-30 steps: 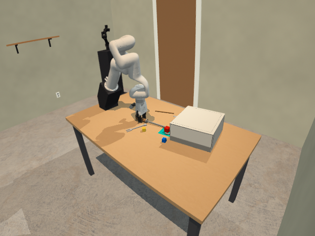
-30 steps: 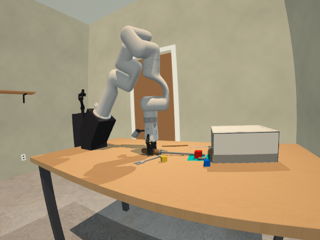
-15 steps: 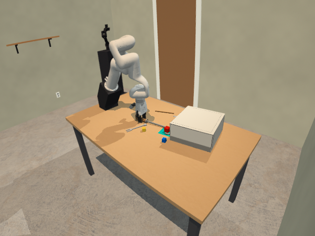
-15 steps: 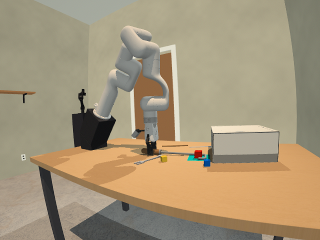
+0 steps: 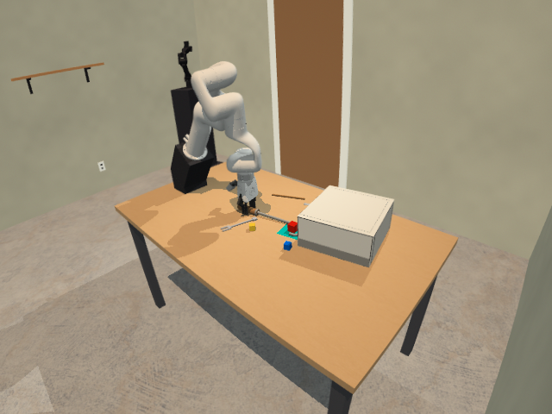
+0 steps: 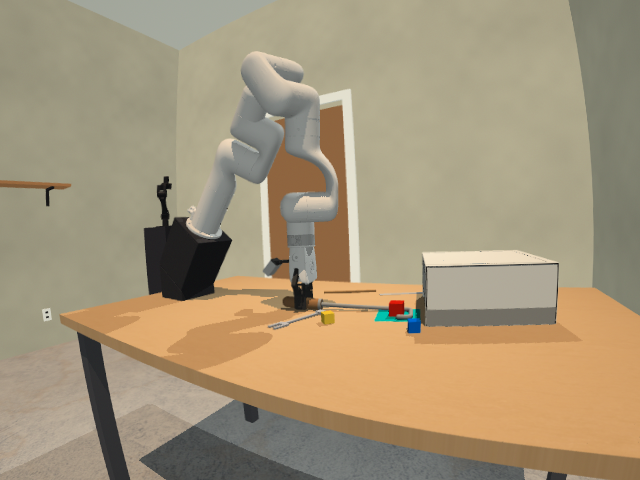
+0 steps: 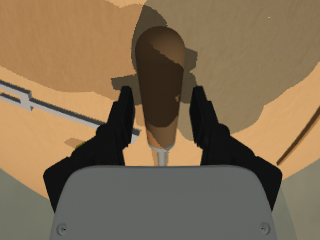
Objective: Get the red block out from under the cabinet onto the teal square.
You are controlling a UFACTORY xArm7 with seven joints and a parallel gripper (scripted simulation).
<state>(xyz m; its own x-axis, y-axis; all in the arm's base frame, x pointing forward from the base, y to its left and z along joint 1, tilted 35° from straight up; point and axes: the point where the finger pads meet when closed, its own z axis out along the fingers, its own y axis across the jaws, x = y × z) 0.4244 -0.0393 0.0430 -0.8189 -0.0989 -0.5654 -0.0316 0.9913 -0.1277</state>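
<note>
My gripper is now 10 cm to the left of the grey fork-like tool, 3 cm short of it and 2 cm above it. Also, from my hand: red block 26 cm ahead, 3 cm to the right, 1 cm below; then yellow block 11 cm to the right, 10 cm ahead, 1 cm below; then thin wooden stick 22 cm to the left, 8 cm ahead, 2 cm below.
</note>
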